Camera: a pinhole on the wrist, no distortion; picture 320 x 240 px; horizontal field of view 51.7 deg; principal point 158.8 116.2 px. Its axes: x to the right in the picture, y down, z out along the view. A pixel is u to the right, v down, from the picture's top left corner.
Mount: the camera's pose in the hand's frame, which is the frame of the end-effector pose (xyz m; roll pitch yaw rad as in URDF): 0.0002 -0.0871 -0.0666 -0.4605 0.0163 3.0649
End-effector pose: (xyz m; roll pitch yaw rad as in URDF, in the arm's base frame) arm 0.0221 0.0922 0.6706 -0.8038 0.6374 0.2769
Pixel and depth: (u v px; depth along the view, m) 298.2 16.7 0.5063
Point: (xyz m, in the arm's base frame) 0.0314 0.3185 1.1495
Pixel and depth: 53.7 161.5 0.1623
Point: 0.1788 0.0571 0.7899
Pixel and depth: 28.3 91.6 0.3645
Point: 0.3172 0.2119 0.8835
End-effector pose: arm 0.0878 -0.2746 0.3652 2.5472 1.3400 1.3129
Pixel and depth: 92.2 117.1 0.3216
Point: -0.0557 -0.5429 0.2451
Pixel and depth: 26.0 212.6 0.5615
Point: -0.2471 -0.7294 0.0487
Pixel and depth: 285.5 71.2 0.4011
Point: -0.0080 -0.6665 0.4444
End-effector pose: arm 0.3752 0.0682 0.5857 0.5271 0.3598 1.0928
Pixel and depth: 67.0 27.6 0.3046
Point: 0.6569 0.0538 0.6836
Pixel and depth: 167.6 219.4 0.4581
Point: 0.8066 -0.1878 0.6311
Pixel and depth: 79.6 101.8 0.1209
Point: 0.5061 0.0129 0.5484
